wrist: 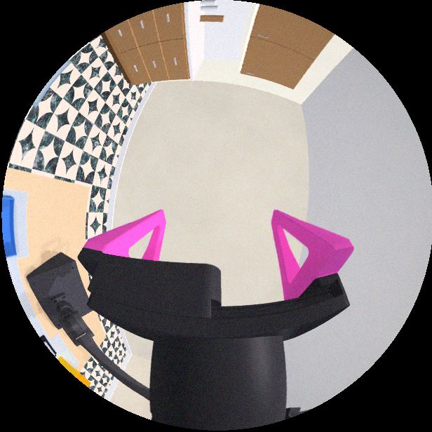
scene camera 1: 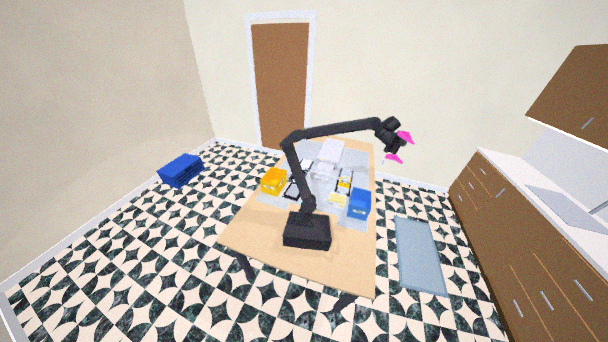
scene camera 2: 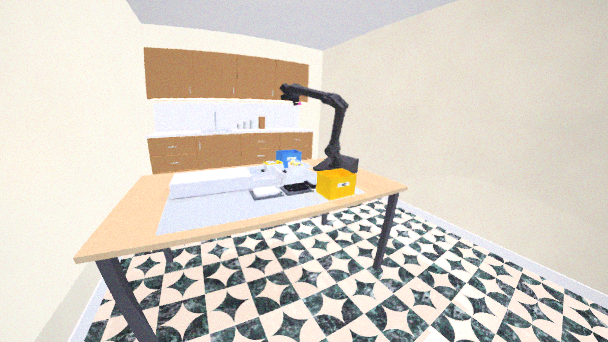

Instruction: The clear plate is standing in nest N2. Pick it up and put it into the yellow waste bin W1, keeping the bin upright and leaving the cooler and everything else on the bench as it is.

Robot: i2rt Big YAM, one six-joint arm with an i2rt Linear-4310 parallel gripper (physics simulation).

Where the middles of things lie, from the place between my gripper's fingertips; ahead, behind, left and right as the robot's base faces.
Labels:
Now: the yellow waste bin W1 (scene camera 2: 332, 184) 690 mm to the left of my hand, 510 mm below it and 290 mm ahead of it.

